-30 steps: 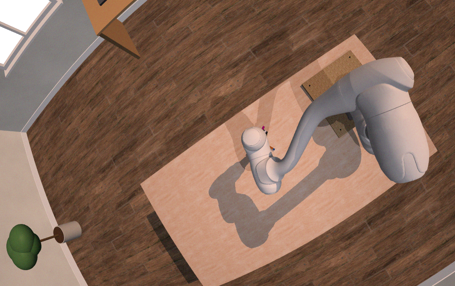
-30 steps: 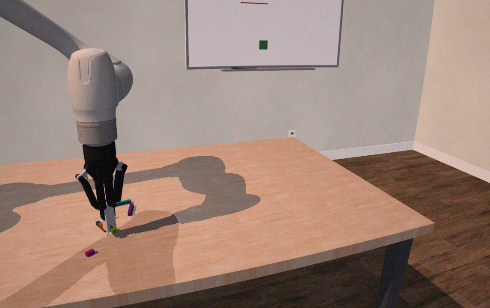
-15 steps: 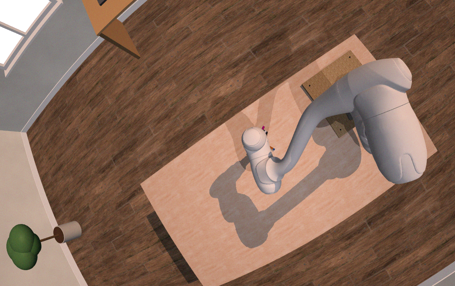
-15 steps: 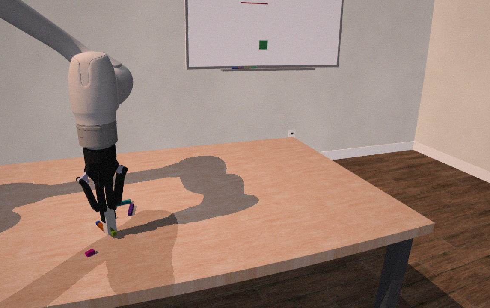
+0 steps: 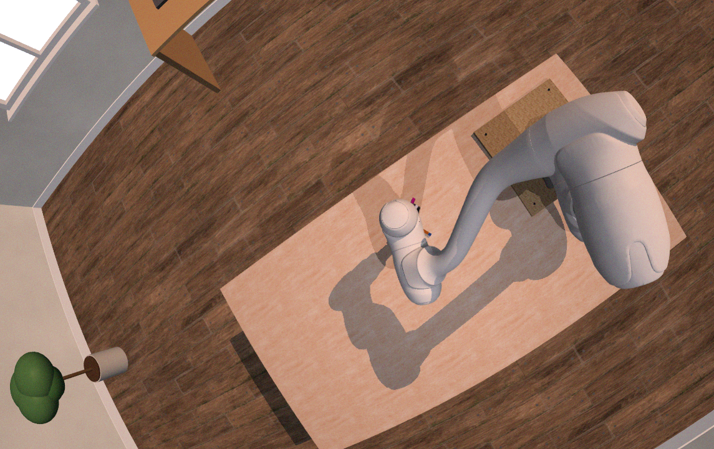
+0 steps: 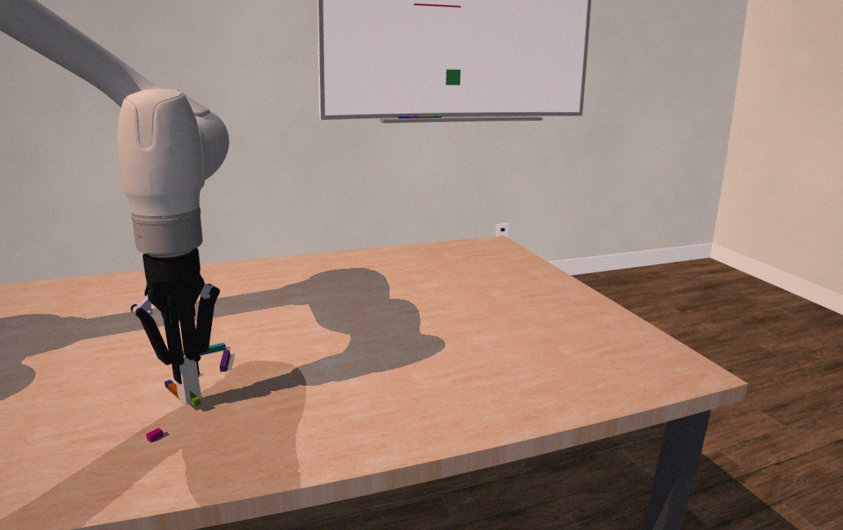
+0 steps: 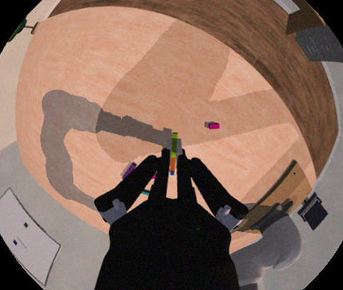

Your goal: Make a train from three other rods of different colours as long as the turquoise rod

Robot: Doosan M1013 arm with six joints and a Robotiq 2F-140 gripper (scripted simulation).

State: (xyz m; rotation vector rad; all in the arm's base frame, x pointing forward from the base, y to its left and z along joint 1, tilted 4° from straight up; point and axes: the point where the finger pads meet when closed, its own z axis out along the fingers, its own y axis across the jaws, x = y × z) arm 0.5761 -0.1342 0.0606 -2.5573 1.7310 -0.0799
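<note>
Right now my hand is 4 cm to the right of the orange rod, 4 cm above it and 2 cm past it. The rest, counted from my hand: purple rod 12 cm to the left, 7 cm ahead, 4 cm below; then blue rod 7 cm to the left, 4 cm below, 3 cm behind; then lime rod 3 cm below.
</note>
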